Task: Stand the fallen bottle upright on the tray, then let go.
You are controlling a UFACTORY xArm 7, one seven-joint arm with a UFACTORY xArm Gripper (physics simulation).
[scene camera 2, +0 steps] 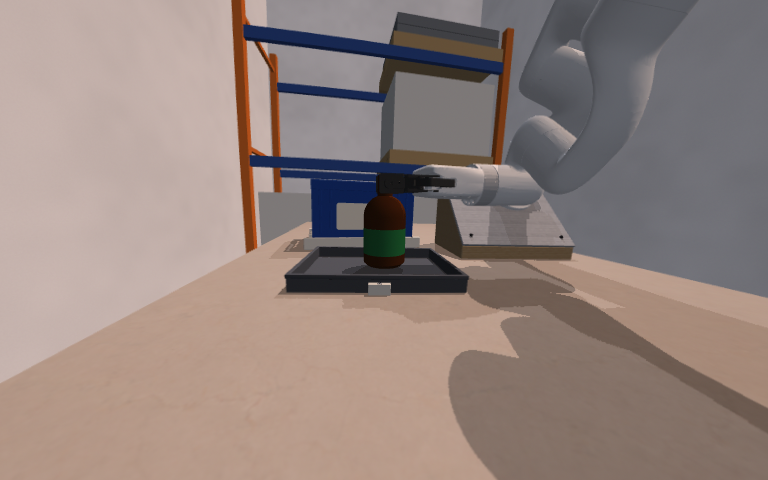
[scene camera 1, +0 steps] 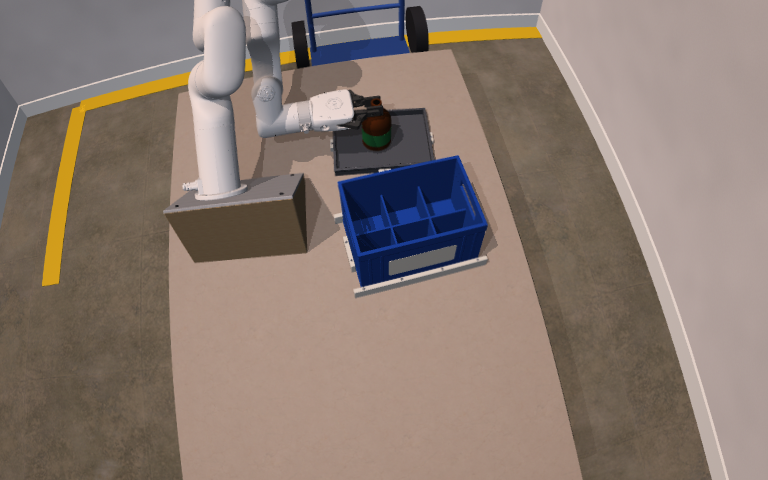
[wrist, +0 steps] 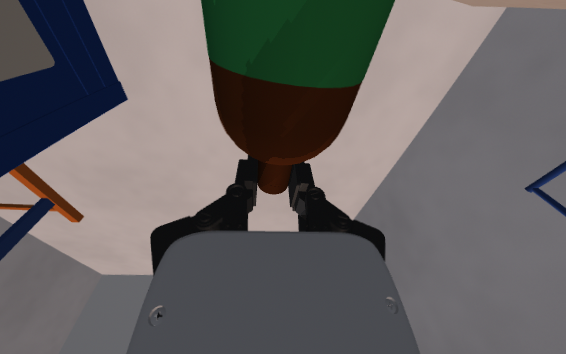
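Observation:
The brown bottle with a green label stands upright over the middle part of the dark tray. Its base is at the tray's floor, with its shadow beside it; whether a very thin gap remains under it I cannot tell. My gripper reaches in level from the arm's side and is shut on the bottle's neck. In the wrist view a black finger lies on each side of the neck, above the rounded shoulder. The bottle's base is out of the wrist view.
A blue divided crate stands close beside the tray, with pale rails around its foot. The arm's mounting block is nearby. A rack and a blue trolley stand beyond the table.

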